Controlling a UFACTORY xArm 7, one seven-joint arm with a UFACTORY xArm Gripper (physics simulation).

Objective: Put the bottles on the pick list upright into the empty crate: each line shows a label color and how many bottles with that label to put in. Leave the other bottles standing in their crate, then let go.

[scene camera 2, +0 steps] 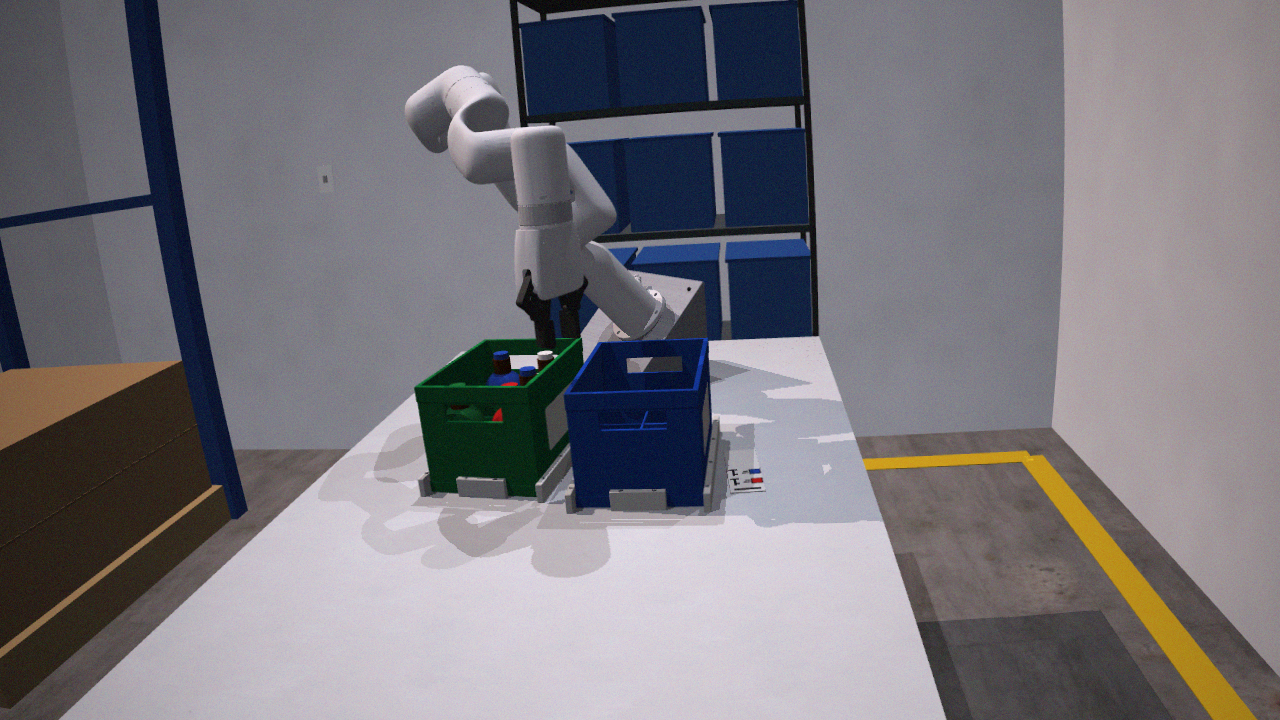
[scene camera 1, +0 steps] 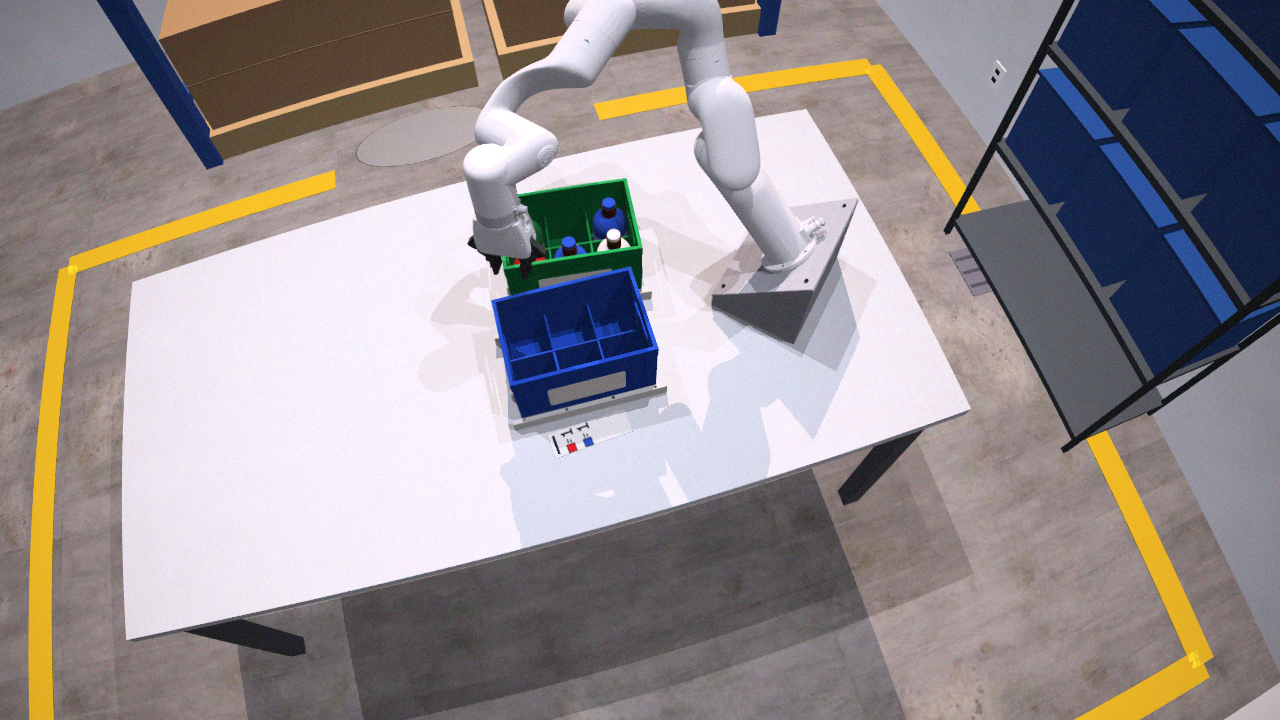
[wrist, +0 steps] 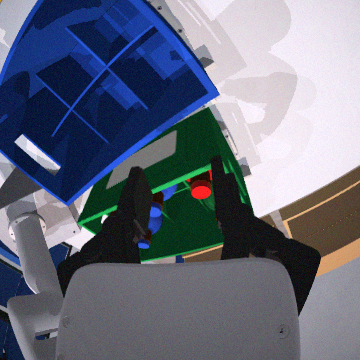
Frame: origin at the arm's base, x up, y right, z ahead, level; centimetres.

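Seen in the pictures: gripper, between the fingertips: (scene camera 2: 559, 342) (scene camera 1: 512, 270) (wrist: 178, 175); arm's base, origin of its link: (scene camera 2: 639, 316) (scene camera 1: 789, 251) (wrist: 26, 227).
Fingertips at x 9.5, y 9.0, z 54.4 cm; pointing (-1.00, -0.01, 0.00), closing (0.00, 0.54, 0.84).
Note:
Pixels of each thing's top centre, then the offset from my fingertips to it.
- green crate, centre of its top: (scene camera 2: 503, 360) (wrist: 165, 231) (scene camera 1: 567, 221) dx -6.0, dy +11.7, dz -14.0 cm
- red-capped bottle, centre of its top: (wrist: 200, 192) dx -7.2, dy +9.0, dz -4.5 cm
- white-capped bottle, centre of its top: (scene camera 2: 545, 352) (scene camera 1: 613, 234) dx -7.2, dy +6.0, dz -21.9 cm
- blue crate, centre of its top: (wrist: 54, 113) (scene camera 2: 642, 363) (scene camera 1: 572, 323) dx -6.0, dy -11.3, dz -7.4 cm
- pick list, centre of its top: (scene camera 2: 743, 469) (scene camera 1: 589, 432) dx -23.3, dy -25.8, dz -4.5 cm
My gripper (scene camera 1: 511, 266) (scene camera 2: 558, 341) (wrist: 178, 175) is open above the front left of the green crate (scene camera 1: 624, 265) (scene camera 2: 478, 447) (wrist: 196, 135). In the wrist view a red-capped bottle (wrist: 201, 190) shows between the fingers, nearer the right one, not gripped. The green crate also holds a blue bottle (scene camera 1: 609, 221) (scene camera 2: 503, 379) (wrist: 154, 223) at the back, another blue bottle (scene camera 1: 569, 244) (scene camera 2: 528, 370) (wrist: 155, 210), a white-capped bottle (scene camera 1: 614, 240) (scene camera 2: 545, 356) and a green bottle (scene camera 2: 459, 389), mostly hidden. The blue crate (scene camera 1: 526, 397) (scene camera 2: 640, 465) (wrist: 170, 105) is empty, with divided compartments.
The pick list (scene camera 1: 580, 443) (scene camera 2: 746, 480) lies in front of the blue crate and shows a red and a blue square; its counts are too small to read. Grey brackets (scene camera 1: 590, 407) (scene camera 2: 638, 499) edge the crates. The arm's base (scene camera 1: 778, 304) stands right of them on the table.

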